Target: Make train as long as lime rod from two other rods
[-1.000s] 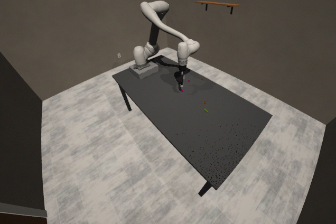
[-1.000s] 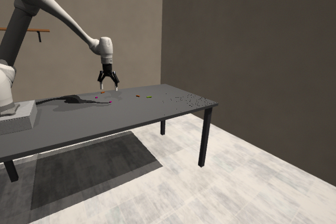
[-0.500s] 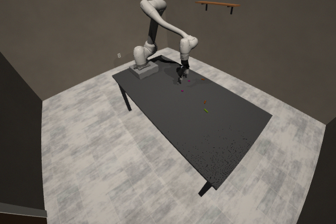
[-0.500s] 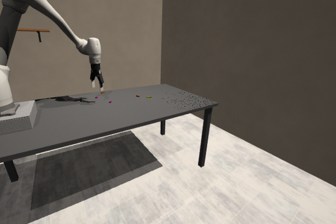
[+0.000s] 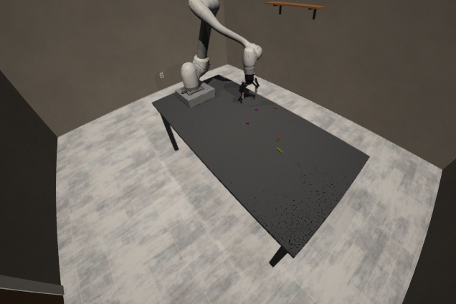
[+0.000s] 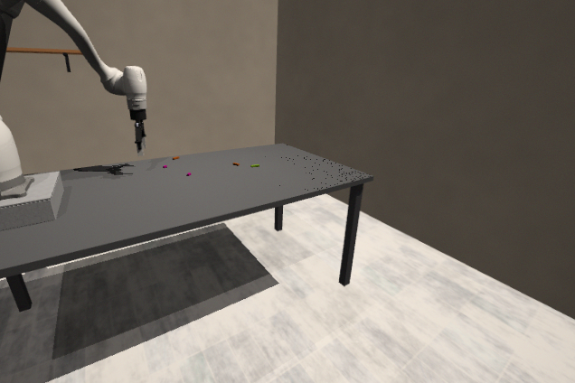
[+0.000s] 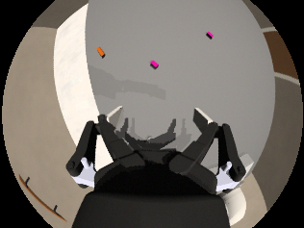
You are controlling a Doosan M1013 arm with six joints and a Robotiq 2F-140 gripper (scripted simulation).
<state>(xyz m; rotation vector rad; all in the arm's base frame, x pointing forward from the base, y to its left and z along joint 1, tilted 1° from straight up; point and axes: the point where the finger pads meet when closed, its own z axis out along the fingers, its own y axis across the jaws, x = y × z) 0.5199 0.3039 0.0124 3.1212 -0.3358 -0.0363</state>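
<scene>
Now: hand 120 mm past the grey rod, 110 mm above it and 60 mm to the right of it. Round my hand: lime rod 560 mm ahead, 230 mm to the right, 110 mm below.
</scene>
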